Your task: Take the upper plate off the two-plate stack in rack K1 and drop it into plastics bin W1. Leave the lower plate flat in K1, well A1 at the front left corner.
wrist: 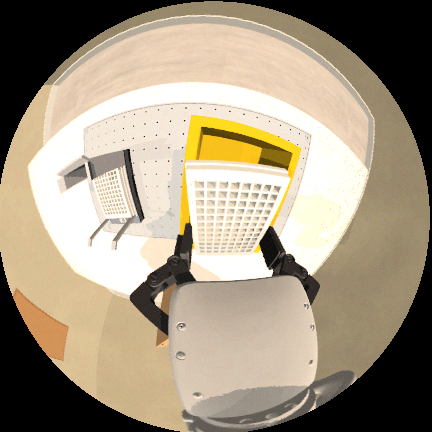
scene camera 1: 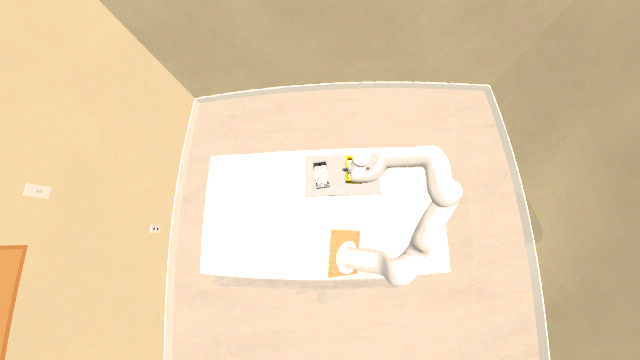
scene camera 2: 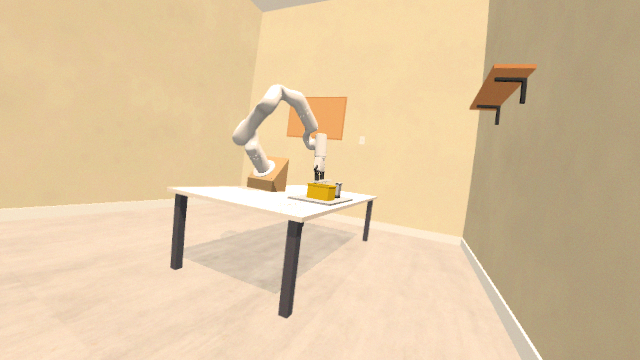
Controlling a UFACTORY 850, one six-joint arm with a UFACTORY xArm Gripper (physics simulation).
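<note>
My gripper [scene camera 1: 357, 170] [scene camera 2: 319, 176] [wrist: 229, 233] is shut on a white gridded plate [scene camera 2: 318, 181] [wrist: 235, 200], one finger at each side. The plate is over the yellow bin [scene camera 1: 348, 159] [scene camera 2: 321, 192] [wrist: 215, 123], close to its rim level and slightly tilted. It covers much of the bin's opening in the wrist view; whether it touches the rim cannot be told. The dark and grey rack [scene camera 1: 320, 164] [scene camera 2: 338, 190] [wrist: 134, 190] holds another white plate [scene camera 1: 321, 176] [wrist: 111, 194], which looks flat. Well A1 is too small to make out.
The rack and bin stand side by side on a grey perforated board [scene camera 1: 311, 192] [scene camera 2: 295, 198] [wrist: 160, 115] on the white table [scene camera 1: 255, 215] [scene camera 2: 235, 195]. The arm's base stands on a wooden wedge [scene camera 1: 336, 240] [scene camera 2: 281, 175] across the table.
</note>
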